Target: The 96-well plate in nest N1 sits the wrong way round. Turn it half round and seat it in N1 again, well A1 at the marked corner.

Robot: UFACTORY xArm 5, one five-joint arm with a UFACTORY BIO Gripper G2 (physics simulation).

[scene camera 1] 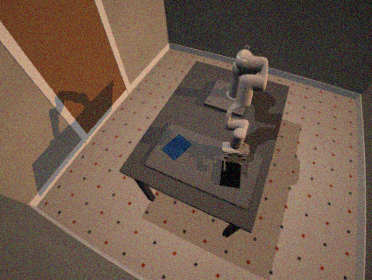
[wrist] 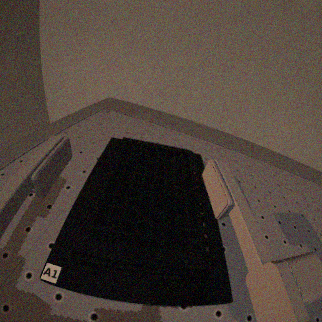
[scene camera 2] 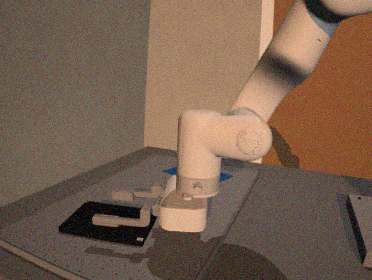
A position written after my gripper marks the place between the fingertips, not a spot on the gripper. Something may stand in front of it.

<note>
In view: my gripper point(scene camera 2: 103, 205), a black 96-well plate point(scene camera 2: 83, 217) and a black nest N1 point(scene camera 2: 116, 237).
The black 96-well plate shows as well in the wrist view point(wrist: 148, 216). My gripper also shows in the wrist view point(wrist: 139, 156). The black nest N1 is seen too in the wrist view point(wrist: 110, 283).
</note>
